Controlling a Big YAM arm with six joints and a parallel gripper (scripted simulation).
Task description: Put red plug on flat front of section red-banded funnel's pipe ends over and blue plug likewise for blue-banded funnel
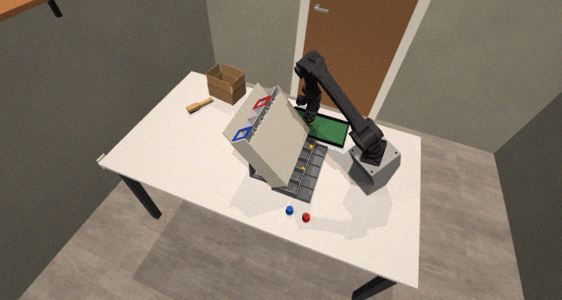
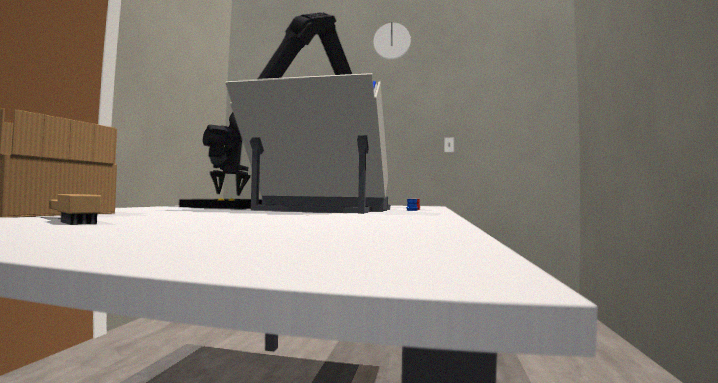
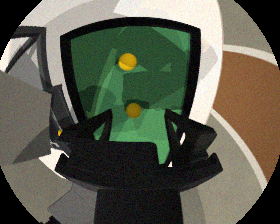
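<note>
My hand is 60 mm past the green marble tray and 40 mm above it. Round my hand: grey cover: 350 mm to the left, 160 mm above.
</note>
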